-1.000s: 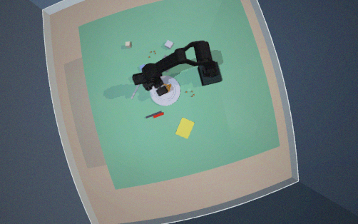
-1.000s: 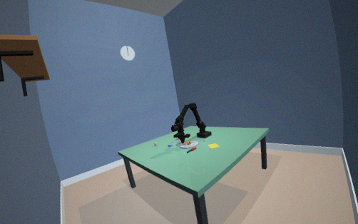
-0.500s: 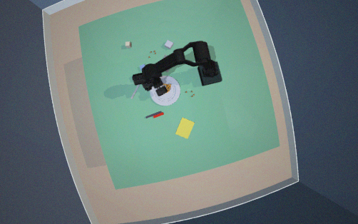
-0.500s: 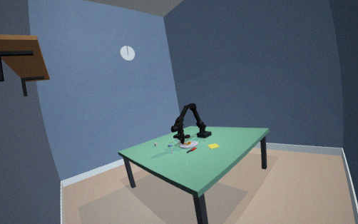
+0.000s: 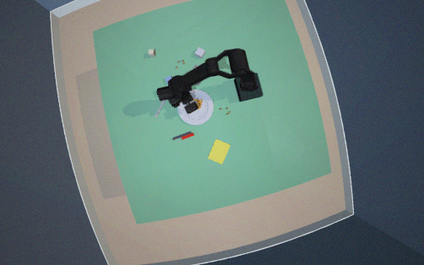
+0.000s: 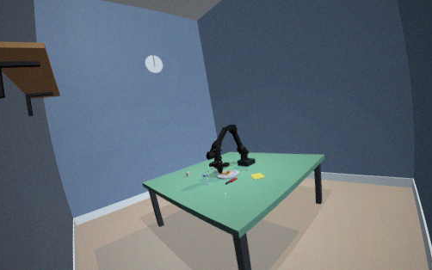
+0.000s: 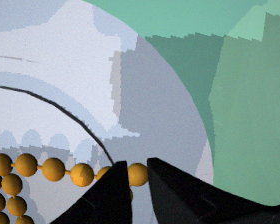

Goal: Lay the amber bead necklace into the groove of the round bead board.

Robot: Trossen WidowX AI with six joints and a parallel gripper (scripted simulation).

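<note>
My gripper tip is now 50 mm past the round grey bead board, 50 mm to the right of it and 10 mm above it. The rest, counted from my gripper tip: grey rod 160 mm ahead, 40 mm to the left, 20 mm below; blue block 100 mm ahead, 120 mm to the right, 10 mm below; grey plate 60 mm behind, 140 mm to the right, 20 mm below.
</note>
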